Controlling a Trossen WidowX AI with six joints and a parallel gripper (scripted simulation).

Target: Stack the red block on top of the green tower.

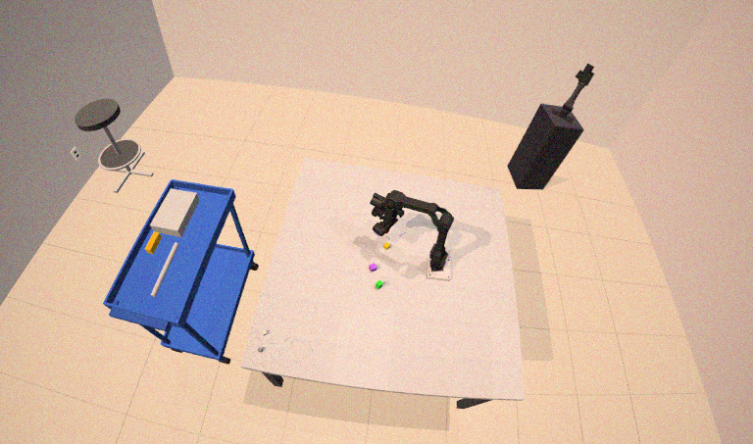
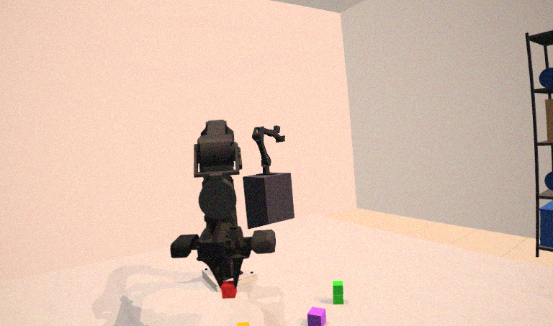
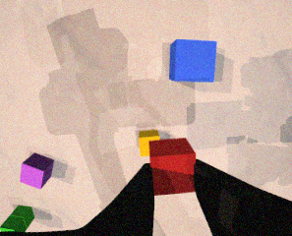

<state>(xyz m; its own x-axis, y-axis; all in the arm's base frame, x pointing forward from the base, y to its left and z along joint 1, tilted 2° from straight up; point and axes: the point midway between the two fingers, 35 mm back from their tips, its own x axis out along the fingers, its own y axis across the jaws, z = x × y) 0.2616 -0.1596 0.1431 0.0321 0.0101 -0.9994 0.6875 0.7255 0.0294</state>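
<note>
My gripper tip is 70 mm short of the purple cube, 160 mm to the right of it and 110 mm above it. Round my gripper tip: yellow cube: 20 mm behind, 30 mm to the left, 110 mm below; then blue cube: 20 mm ahead, 70 mm to the right, 100 mm below; then red block: right at my gripper tip.
</note>
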